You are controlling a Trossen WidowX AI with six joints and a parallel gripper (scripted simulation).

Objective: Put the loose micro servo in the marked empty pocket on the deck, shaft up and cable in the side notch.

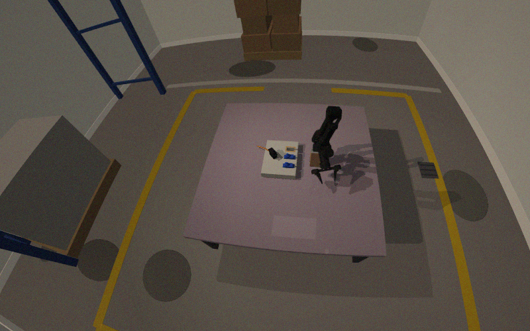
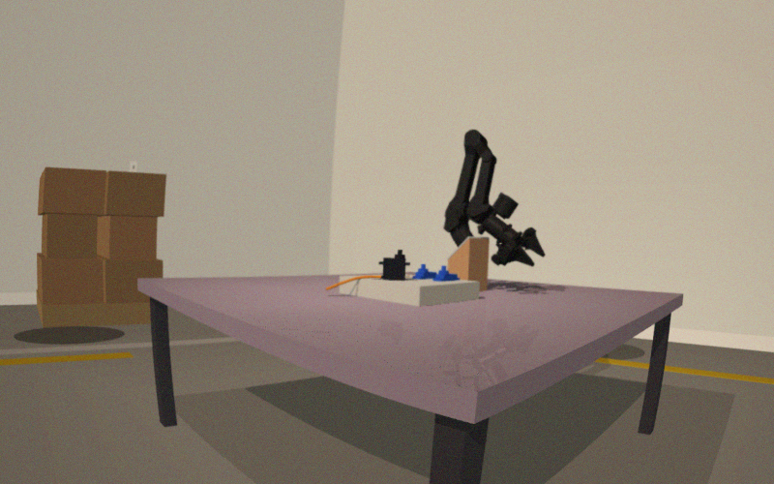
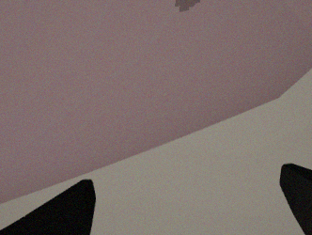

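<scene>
Right now the white deck is 38 cm ahead of my gripper tip, 21 cm to the right of it and 8 cm below it.
</scene>
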